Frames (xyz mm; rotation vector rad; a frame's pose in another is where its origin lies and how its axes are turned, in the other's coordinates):
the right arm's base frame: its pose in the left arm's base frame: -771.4 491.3 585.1 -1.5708 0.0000 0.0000
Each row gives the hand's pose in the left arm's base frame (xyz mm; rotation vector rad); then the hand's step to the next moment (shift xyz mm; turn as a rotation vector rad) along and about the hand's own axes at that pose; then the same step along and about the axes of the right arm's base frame.
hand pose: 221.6 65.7 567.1 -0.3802 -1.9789 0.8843
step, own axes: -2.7 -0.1 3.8 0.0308 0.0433 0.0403
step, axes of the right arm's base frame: -1.7 2.9 -3.3 -0.0538 0.0253 0.0302
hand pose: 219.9 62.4 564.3 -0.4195 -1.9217 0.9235
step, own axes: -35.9 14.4 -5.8 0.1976 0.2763 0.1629
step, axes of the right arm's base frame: 22.0 30.7 -10.2 -0.2629 0.1342 0.2341
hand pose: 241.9 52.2 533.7 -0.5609 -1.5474 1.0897
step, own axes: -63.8 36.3 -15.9 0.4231 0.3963 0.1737
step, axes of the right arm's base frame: 25.6 63.9 -29.9 -0.3599 0.1241 0.4704
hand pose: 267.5 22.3 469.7 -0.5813 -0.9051 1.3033
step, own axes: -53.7 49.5 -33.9 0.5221 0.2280 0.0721
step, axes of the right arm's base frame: -0.3 70.9 -38.1 -0.1803 0.0211 0.5448
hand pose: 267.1 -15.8 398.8 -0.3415 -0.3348 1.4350
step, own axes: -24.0 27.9 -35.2 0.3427 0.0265 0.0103
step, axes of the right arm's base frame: -12.8 44.2 -21.9 0.0082 -0.0047 0.3437
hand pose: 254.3 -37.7 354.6 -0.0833 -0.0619 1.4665
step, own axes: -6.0 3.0 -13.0 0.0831 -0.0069 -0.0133
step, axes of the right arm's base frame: -2.4 13.2 -5.9 0.0167 0.0133 0.0817
